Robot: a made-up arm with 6 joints.
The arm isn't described. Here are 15 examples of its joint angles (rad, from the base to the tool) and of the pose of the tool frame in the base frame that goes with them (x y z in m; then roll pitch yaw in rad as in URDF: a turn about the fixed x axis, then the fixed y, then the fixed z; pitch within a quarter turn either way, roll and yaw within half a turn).
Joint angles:
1: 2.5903 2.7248 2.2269 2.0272 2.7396 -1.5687
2: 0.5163 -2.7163 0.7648 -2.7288 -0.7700 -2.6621
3: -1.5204 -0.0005 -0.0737 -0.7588 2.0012 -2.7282
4: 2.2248 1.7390 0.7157 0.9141 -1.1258 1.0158
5: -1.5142 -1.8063 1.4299 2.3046 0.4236 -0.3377
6: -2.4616 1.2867 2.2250 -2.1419 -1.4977 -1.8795
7: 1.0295 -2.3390 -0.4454 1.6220 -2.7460 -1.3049
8: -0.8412 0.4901 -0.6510 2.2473 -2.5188 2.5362
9: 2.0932 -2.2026 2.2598 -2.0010 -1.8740 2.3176
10: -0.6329 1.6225 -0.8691 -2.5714 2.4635 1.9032
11: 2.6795 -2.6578 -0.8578 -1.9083 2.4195 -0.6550
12: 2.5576 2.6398 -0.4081 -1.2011 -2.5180 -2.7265
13: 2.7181 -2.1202 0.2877 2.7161 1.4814 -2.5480
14: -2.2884 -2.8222 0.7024 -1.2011 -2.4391 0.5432
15: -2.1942 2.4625 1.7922 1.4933 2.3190 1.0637
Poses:
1: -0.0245 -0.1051 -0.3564 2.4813 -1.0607 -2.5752
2: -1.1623 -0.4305 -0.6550 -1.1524 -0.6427 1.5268
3: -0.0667 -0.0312 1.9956 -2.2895 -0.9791 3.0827
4: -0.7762 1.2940 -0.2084 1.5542 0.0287 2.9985
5: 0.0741 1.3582 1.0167 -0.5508 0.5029 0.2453
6: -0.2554 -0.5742 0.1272 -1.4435 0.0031 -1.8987
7: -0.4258 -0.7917 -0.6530 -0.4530 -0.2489 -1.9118
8: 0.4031 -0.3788 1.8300 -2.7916 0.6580 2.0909
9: 0.1275 -0.7964 0.4327 -2.0240 0.7485 1.3599
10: 1.0390 -0.6440 0.8607 1.7793 0.0534 -1.8390
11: 0.2891 -0.0495 -0.8755 0.0591 -0.6763 -2.2397
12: -0.8587 0.3495 -0.6463 0.7524 -0.4257 0.5855
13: 1.2544 -0.7688 -0.3871 2.6950 -0.0746 -0.9244
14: 0.6092 0.4194 -0.7896 1.3697 0.0790 -0.0716
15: 0.1652 -0.2106 -0.4903 -1.0914 0.7043 -2.5448
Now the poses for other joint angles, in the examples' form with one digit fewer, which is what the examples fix.
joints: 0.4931 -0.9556 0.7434 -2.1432 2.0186 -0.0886
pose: -0.874 -0.555 1.580 2.949 1.005 1.365
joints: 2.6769 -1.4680 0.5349 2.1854 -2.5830 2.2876
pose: 1.163 -0.576 0.954 -2.764 1.288 -0.538
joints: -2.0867 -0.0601 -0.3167 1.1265 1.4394 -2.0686
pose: 0.332 0.055 2.112 -1.156 -0.807 -2.765
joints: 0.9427 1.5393 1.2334 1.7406 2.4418 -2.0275
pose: 0.531 1.046 0.046 0.425 0.598 -2.825
